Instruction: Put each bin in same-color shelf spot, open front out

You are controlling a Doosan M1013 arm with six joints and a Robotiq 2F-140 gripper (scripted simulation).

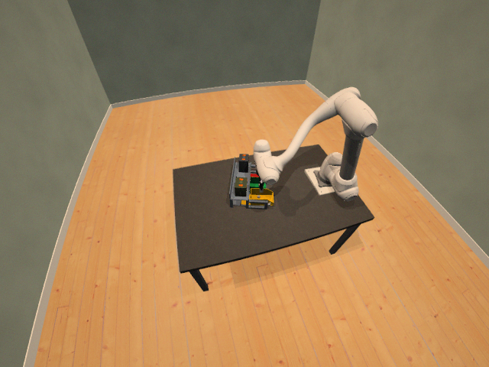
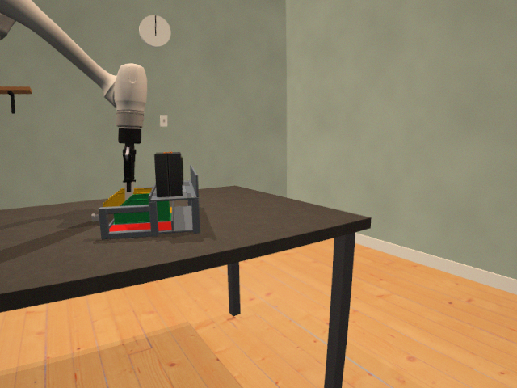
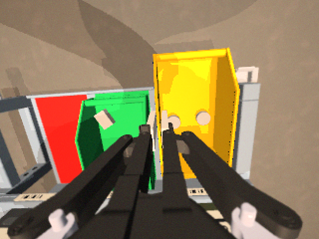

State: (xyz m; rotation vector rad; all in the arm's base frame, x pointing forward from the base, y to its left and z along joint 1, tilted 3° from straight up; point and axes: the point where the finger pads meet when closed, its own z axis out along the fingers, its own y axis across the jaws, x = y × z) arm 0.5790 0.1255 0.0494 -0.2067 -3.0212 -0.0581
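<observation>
The yellow bin is 5 cm to the left of my hand and 4 cm below it. From my hand the other things lie so: green bin 4 cm ahead, 8 cm to the right, 4 cm below.
</observation>
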